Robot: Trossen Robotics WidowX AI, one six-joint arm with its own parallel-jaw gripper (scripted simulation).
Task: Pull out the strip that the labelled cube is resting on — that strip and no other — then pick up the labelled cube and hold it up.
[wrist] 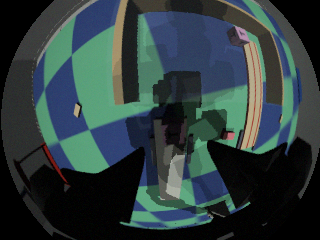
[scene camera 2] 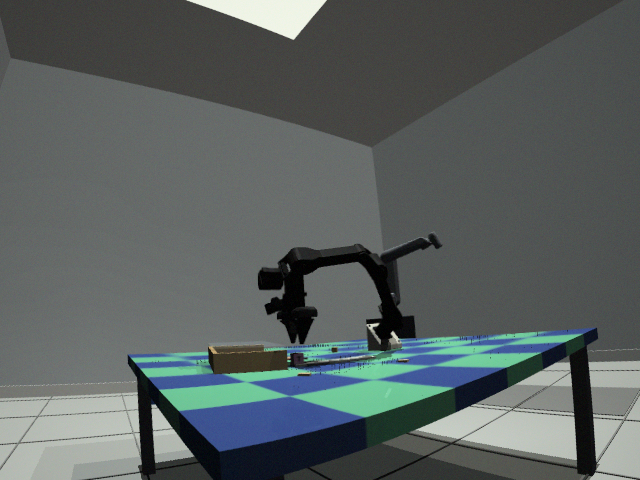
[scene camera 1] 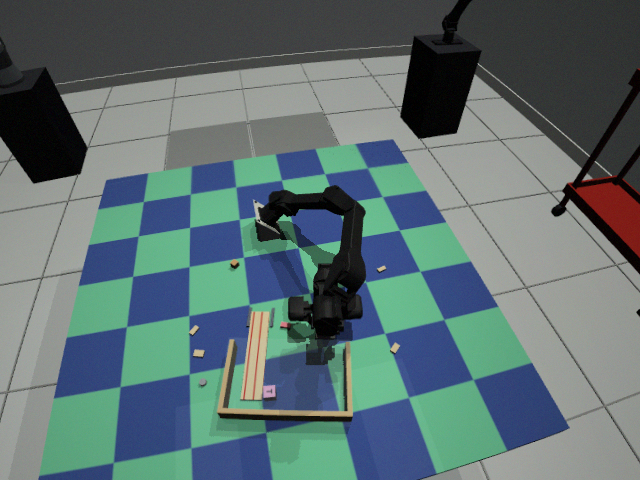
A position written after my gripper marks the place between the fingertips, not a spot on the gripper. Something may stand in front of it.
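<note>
Open and holding nothing, my gripper (scene camera 2: 297,343) can be seen from elsewhere too: the wrist view shows the gripper (wrist: 176,147), and there is a further sight of the gripper (scene camera 1: 324,322). I also see a wooden frame (scene camera 2: 257,356).
</note>
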